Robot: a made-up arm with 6 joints.
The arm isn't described. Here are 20 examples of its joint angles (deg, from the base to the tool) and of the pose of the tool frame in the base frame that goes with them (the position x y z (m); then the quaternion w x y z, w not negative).
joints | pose
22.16 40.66 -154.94 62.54 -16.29 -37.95 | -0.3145 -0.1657 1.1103 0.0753 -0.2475 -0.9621 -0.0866
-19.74 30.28 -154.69 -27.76 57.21 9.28 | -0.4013 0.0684 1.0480 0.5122 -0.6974 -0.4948 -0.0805
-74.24 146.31 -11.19 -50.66 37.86 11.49 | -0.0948 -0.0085 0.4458 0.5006 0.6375 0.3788 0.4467
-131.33 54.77 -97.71 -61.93 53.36 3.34 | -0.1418 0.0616 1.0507 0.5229 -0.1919 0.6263 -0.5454
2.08 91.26 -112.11 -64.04 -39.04 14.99 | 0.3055 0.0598 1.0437 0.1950 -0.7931 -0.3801 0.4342
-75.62 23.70 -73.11 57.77 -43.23 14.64 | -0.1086 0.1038 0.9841 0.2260 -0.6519 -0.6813 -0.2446
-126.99 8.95 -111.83 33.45 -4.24 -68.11 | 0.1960 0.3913 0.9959 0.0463 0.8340 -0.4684 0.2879
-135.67 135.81 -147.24 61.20 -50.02 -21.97 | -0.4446 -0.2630 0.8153 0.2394 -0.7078 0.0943 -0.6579
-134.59 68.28 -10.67 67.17 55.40 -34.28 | 0.0245 -0.0379 0.5489 0.8242 0.1610 -0.3822 -0.3856
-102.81 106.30 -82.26 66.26 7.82 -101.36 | -0.1240 -0.3844 0.6685 0.8911 -0.3191 0.3225 0.0128
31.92 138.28 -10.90 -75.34 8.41 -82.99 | 0.0872 0.0312 0.3967 0.7534 0.0095 -0.0374 -0.6564
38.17 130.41 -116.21 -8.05 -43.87 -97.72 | 0.4481 0.3109 0.7853 0.0602 -0.9313 -0.1702 0.3162
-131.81 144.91 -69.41 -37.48 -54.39 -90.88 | -0.2899 -0.2933 0.4496 0.5738 -0.2620 0.6919 0.3513
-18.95 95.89 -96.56 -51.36 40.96 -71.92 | 0.3443 -0.2041 0.8692 0.1880 -0.5077 0.6026 0.5864
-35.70 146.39 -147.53 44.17 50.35 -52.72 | 0.4951 -0.3045 0.6123 0.7496 -0.2512 -0.1000 0.6042
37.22 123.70 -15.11 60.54 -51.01 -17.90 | 0.1522 0.0131 0.4825 0.7659 -0.2785 0.1954 0.5456
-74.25 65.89 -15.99 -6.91 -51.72 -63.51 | -0.0065 -0.1432 0.6984 0.6127 -0.6061 0.4512 0.2317
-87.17 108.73 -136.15 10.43 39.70 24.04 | -0.0061 -0.4257 0.9278 0.8937 -0.3492 -0.1867 -0.2106
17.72 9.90 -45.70 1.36 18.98 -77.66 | 0.0065 -0.0381 0.8580 0.2609 -0.8369 -0.1036 0.4700
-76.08 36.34 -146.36 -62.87 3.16 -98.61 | -0.1372 0.4353 1.0839 0.0647 0.2750 -0.8207 0.4967
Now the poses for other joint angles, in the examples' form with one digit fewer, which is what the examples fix.
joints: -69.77 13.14 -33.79 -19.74 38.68 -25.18
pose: -0.069 -0.025 0.755 0.813 -0.443 0.353 0.133
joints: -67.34 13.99 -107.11 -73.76 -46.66 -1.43
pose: -0.118 0.413 0.981 0.219 0.910 -0.333 0.111
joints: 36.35 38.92 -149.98 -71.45 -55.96 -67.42
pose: -0.363 -0.181 1.015 0.085 -0.716 -0.025 -0.692
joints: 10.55 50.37 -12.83 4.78 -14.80 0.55
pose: 0.131 -0.003 0.638 0.722 -0.261 -0.210 0.606
